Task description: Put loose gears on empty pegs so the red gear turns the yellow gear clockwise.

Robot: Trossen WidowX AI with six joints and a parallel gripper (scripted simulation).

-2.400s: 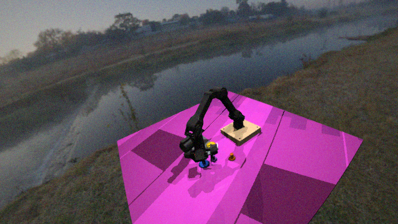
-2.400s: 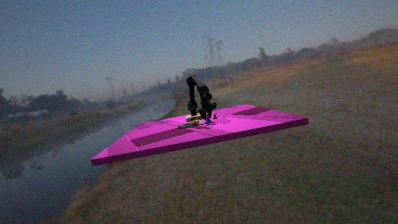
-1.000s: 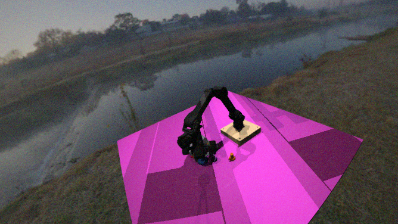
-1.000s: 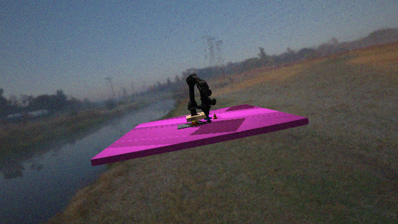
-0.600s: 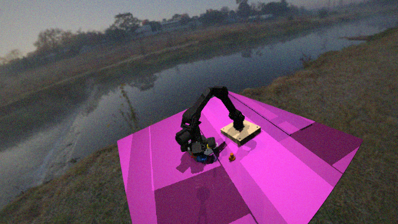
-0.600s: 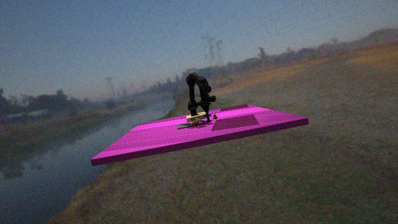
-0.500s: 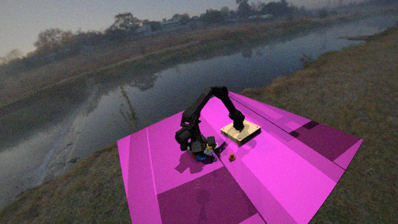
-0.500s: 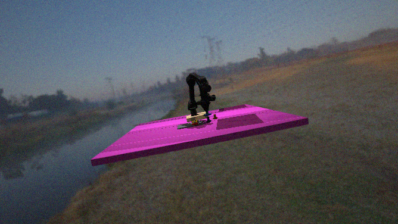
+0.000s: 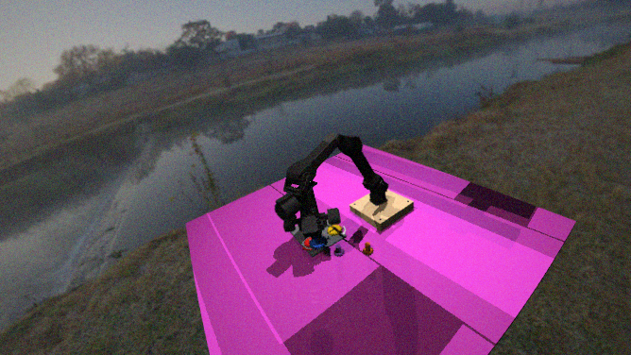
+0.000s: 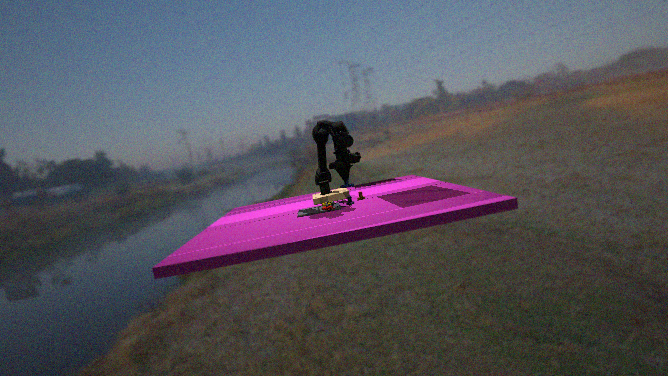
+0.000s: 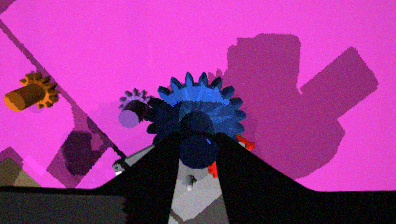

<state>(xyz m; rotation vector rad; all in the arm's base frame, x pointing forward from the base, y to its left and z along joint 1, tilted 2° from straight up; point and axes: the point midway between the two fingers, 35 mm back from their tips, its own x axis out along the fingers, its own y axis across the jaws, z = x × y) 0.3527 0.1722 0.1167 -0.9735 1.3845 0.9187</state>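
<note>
The red gear is 10 mm ahead of my gripper tip, 110 mm to the right of it and 110 mm below it. Round my gripper tip: red arrow: 30 mm ahead, 90 mm to the right, 120 mm below; purple gear: 70 mm behind, 10 mm to the right, 110 mm below; blue gear: 10 mm below.
</note>
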